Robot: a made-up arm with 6 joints. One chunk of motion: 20 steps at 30 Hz.
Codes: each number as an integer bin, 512 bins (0 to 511) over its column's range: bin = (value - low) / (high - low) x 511, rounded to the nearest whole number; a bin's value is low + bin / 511 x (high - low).
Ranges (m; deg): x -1.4..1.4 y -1.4..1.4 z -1.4..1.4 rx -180..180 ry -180..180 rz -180..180
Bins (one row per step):
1: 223 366 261 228 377 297
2: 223 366 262 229 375 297
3: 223 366 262 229 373 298
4: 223 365 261 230 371 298
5: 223 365 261 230 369 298
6: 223 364 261 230 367 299
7: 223 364 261 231 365 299
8: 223 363 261 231 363 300
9: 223 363 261 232 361 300
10: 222 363 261 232 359 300
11: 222 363 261 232 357 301
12: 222 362 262 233 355 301
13: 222 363 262 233 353 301
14: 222 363 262 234 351 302
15: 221 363 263 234 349 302
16: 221 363 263 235 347 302
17: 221 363 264 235 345 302
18: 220 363 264 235 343 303
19: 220 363 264 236 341 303
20: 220 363 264 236 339 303
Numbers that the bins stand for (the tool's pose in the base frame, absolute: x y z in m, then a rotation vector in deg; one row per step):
1: -0.1781 0.6055 0.0301 -19.37 85.60 29.24
2: -0.1781 0.6055 0.0356 -18.67 84.19 29.24
3: -0.1781 0.6055 0.0356 -18.67 82.78 29.94
4: -0.1781 0.6000 0.0301 -17.96 81.37 29.94
5: -0.1781 0.6000 0.0301 -17.96 79.96 29.94
6: -0.1781 0.5945 0.0301 -17.96 78.55 30.65
7: -0.1781 0.5945 0.0301 -17.26 77.14 30.65
8: -0.1781 0.5890 0.0301 -17.26 75.73 31.35
9: -0.1781 0.5890 0.0301 -16.56 74.32 31.35
10: -0.1836 0.5890 0.0301 -16.56 72.92 31.35
11: -0.1836 0.5890 0.0301 -16.56 71.51 32.05
12: -0.1836 0.5836 0.0356 -15.85 70.10 32.05
13: -0.1836 0.5890 0.0356 -15.85 68.69 32.05
14: -0.1836 0.5890 0.0356 -15.15 67.28 32.76
15: -0.1890 0.5890 0.0411 -15.15 65.87 32.76
16: -0.1890 0.5890 0.0411 -14.44 64.46 32.76
17: -0.1890 0.5890 0.0466 -14.44 63.05 32.76
18: -0.1945 0.5890 0.0466 -14.44 61.64 33.46
19: -0.1945 0.5890 0.0466 -13.74 60.23 33.46
20: -0.1945 0.5890 0.0466 -13.74 58.83 33.46

